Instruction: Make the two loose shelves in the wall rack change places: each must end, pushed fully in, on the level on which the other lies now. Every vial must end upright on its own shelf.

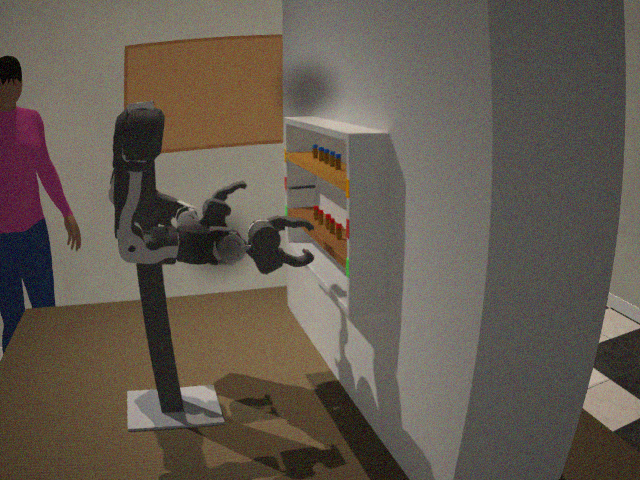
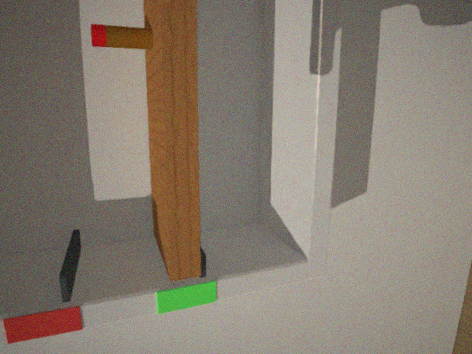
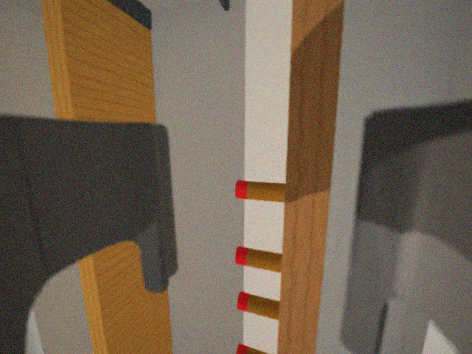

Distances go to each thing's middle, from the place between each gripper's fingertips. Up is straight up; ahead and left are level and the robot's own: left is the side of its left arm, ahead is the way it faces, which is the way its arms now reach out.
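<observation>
White ledge (image 1: 364,292): my left hand 60 mm below it, 160 mm short of it, 160 mm to the left of it.
My right gripper: 60 mm below the white ledge, 90 mm to the right of it, 70 mm short of it. By its middle, the ledge is nearer to my right gripper than to my left hand.
</observation>
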